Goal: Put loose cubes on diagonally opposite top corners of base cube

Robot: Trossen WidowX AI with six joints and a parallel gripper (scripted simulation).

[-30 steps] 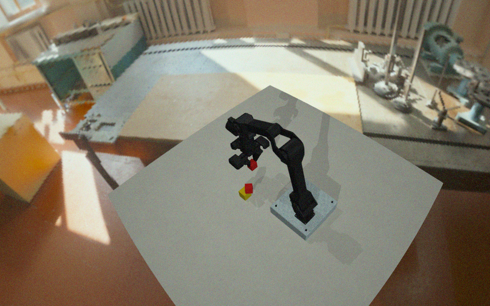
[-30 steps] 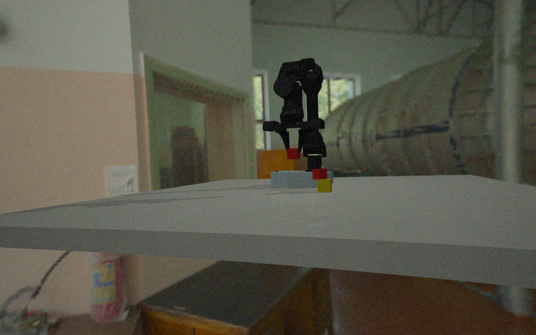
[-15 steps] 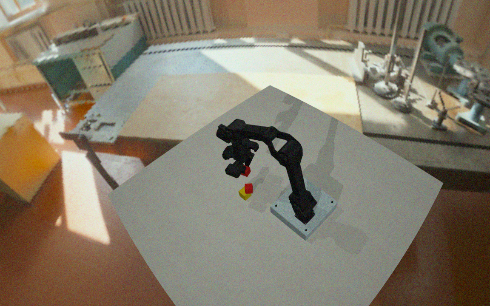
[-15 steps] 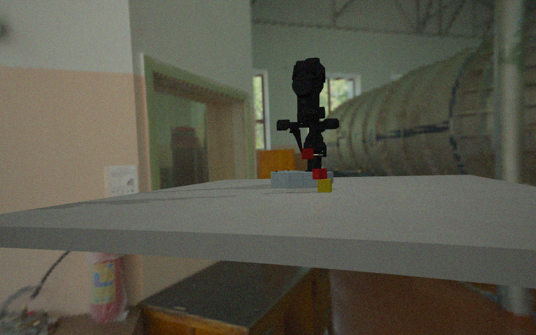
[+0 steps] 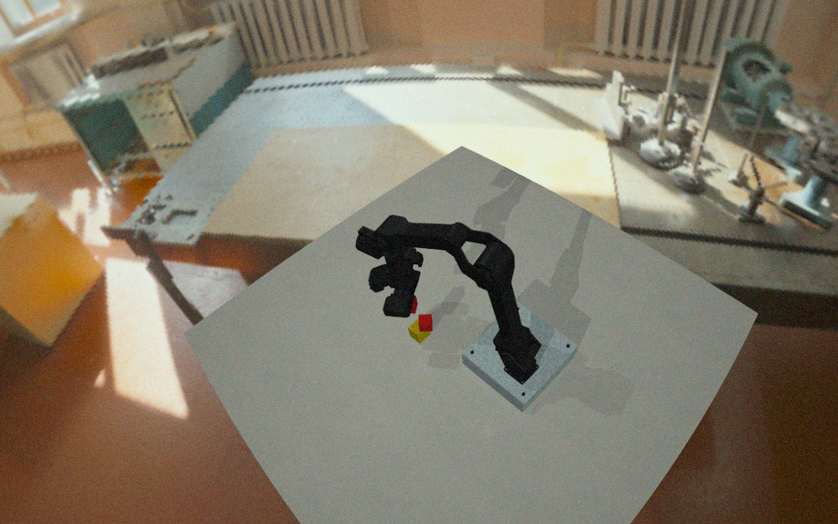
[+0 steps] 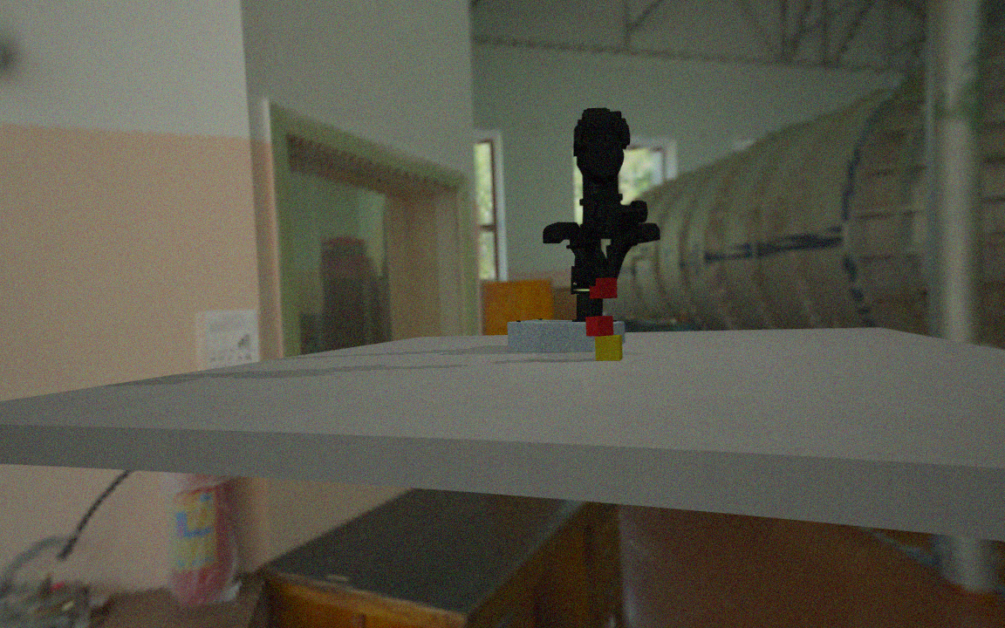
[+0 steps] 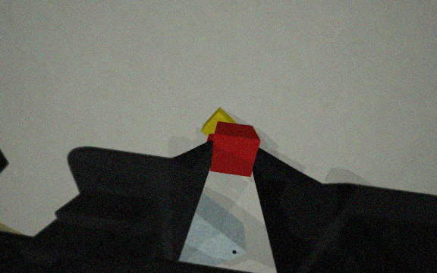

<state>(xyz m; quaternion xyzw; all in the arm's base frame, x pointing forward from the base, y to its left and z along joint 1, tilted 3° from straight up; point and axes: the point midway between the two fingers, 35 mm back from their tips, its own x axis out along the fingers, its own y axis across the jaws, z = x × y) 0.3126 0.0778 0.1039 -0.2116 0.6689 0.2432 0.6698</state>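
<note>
My gripper tip is now 10 cm above the yellow base cube and 2 cm past it.
</note>
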